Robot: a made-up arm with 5 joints. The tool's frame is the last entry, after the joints. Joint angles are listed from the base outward.
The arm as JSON. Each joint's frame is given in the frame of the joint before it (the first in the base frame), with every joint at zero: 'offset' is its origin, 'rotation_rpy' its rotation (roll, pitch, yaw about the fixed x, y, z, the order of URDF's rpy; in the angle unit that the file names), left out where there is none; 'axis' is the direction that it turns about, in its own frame. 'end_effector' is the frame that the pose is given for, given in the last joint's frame.
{
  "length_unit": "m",
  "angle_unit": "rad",
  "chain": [
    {
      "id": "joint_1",
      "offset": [
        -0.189,
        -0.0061,
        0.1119
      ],
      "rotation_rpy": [
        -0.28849,
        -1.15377,
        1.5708
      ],
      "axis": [
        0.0,
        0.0,
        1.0
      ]
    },
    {
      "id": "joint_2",
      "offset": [
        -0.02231,
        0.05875,
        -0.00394
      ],
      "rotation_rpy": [
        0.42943,
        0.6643,
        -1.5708
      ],
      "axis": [
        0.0,
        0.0,
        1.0
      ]
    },
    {
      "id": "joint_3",
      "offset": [
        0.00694,
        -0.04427,
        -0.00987
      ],
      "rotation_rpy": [
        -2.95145,
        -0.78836,
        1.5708
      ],
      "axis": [
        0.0,
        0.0,
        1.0
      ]
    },
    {
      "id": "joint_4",
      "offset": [
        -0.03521,
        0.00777,
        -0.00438
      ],
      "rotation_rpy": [
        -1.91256,
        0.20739,
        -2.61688
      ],
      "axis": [
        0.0,
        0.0,
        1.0
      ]
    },
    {
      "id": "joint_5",
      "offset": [
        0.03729,
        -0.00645,
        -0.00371
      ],
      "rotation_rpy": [
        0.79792,
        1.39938,
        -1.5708
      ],
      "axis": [
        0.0,
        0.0,
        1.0
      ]
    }
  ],
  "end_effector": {
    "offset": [
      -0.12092,
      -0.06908,
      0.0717
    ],
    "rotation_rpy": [
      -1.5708,
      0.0,
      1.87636
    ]
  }
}
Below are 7 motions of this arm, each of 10 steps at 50 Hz.
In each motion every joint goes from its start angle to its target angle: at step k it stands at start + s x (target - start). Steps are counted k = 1, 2, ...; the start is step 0. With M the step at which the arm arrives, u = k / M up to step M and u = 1 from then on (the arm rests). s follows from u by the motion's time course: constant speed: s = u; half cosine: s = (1 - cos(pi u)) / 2; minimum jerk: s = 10 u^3 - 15 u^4 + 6 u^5.
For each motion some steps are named. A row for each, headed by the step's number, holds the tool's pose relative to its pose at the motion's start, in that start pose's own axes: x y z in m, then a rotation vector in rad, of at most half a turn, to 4 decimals.
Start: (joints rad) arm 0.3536 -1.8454 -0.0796 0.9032 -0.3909
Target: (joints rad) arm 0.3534 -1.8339 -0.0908 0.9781 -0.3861
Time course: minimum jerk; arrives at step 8
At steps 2, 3, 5, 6, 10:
2: 0.0004 0.0000 -0.0001 0.0003 0.0002 0.0091
3: 0.0011 0.0001 -0.0003 0.0007 0.0006 0.0241
5: 0.0028 0.0003 -0.0008 0.0021 0.0016 0.0634
6: 0.0035 0.0004 -0.0010 0.0028 0.0020 0.0785
10: 0.0039 0.0005 -0.0011 0.0032 0.0022 0.0875

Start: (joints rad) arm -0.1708 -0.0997 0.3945 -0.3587 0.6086
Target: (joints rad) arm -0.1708 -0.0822 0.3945 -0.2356 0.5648
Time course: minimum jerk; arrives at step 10
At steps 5, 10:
5: 0.0036 -0.0069 -0.0022 0.0564 0.0141 0.0394
10: 0.0076 -0.0133 -0.0047 0.1119 0.0284 0.0800

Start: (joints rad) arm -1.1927 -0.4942 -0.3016 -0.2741 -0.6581
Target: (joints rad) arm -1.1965 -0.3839 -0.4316 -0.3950 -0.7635
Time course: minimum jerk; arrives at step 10
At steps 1, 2, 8, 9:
1: 0.0001 0.0002 0.0000 -0.0015 0.0015 -0.0005
2: 0.0010 0.0013 0.0000 -0.0102 0.0100 -0.0033
8: 0.0158 0.0204 -0.0025 -0.1669 0.1536 -0.0664
9: 0.0166 0.0214 -0.0028 -0.1756 0.1611 -0.0706

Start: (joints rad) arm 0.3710 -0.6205 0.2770 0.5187 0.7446
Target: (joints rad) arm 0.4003 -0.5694 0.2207 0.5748 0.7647
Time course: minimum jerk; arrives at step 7
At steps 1, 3, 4, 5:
1: 0.0001 -0.0003 0.0000 0.0031 0.0010 0.0017
3: 0.0010 -0.0040 -0.0003 0.0498 0.0152 0.0262
4: 0.0017 -0.0068 -0.0007 0.0858 0.0260 0.0447
5: 0.0024 -0.0092 -0.0011 0.1162 0.0353 0.0602

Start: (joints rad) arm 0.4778 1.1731 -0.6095 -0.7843 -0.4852
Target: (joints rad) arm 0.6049 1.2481 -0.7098 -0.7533 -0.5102
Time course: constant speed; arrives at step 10
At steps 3, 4, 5, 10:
3: -0.0054 0.0066 0.0010 -0.0555 -0.0388 0.0149
4: -0.0072 0.0088 0.0012 -0.0742 -0.0515 0.0194
5: -0.0090 0.0111 0.0014 -0.0931 -0.0641 0.0235
10: -0.0180 0.0225 0.0012 -0.1892 -0.1254 0.0401

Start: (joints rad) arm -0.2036 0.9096 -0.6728 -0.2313 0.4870
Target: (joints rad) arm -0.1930 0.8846 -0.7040 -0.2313 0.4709
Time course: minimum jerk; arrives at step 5
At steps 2, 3, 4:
2: 0.0015 -0.0001 0.0005 0.0003 0.0096 0.0022
3: 0.0032 -0.0002 0.0011 0.0007 0.0206 0.0047
4: 0.0044 -0.0003 0.0014 0.0009 0.0285 0.0065

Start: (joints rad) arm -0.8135 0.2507 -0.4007 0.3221 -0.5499
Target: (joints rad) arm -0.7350 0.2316 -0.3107 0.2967 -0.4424
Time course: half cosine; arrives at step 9
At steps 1, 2, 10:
1: -0.0010 0.0002 0.0001 -0.0003 -0.0067 -0.0008
2: -0.0037 0.0008 0.0002 -0.0012 -0.0259 -0.0030
10: -0.0312 0.0068 -0.0017 -0.0082 -0.2216 -0.0231

